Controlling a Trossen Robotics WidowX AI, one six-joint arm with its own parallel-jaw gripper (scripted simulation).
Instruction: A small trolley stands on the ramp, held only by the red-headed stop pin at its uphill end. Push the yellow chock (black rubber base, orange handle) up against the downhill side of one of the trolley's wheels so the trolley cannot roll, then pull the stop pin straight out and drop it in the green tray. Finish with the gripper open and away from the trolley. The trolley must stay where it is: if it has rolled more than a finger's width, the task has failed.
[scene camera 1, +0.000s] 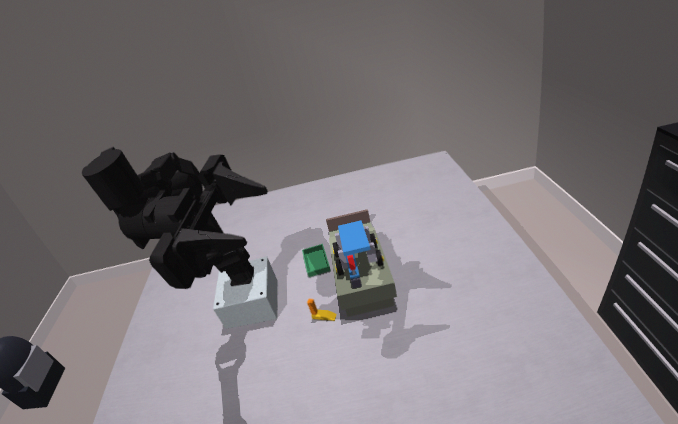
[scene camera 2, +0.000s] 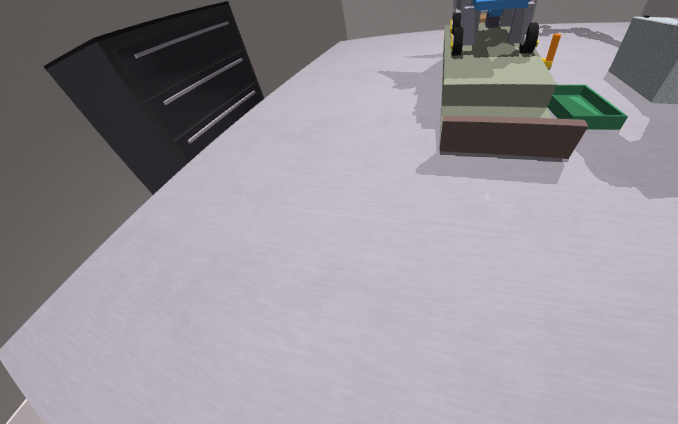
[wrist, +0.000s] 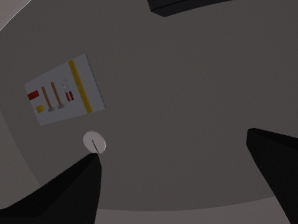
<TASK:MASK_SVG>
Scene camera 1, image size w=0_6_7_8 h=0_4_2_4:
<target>gripper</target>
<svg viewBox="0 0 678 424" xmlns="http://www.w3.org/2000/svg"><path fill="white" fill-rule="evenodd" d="M224 155L210 155L200 171L198 178L204 187L200 198L194 196L190 188L183 188L180 196L169 196L166 190L159 190L157 196L151 198L144 206L142 220L145 231L150 237L159 239L149 258L149 262L167 284L175 289L191 288L195 278L206 277L207 274L210 274L214 265L222 262L223 255L247 245L245 237L222 233L207 224L216 202L229 202L230 206L232 206L236 198L260 196L268 193L266 186L233 172Z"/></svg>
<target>trolley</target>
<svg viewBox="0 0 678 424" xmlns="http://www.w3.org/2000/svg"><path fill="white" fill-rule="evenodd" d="M362 221L338 226L339 233L335 234L336 242L333 243L333 254L335 254L336 258L339 257L338 260L335 260L336 273L338 272L339 275L344 274L344 269L349 269L351 279L360 277L354 255L356 253L366 251L369 264L377 262L378 266L384 265L381 251L375 250L378 241L374 233L370 234L368 226L363 227ZM350 255L353 255L356 267L355 272L357 274L352 275L353 273L350 270L347 258Z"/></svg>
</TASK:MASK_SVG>
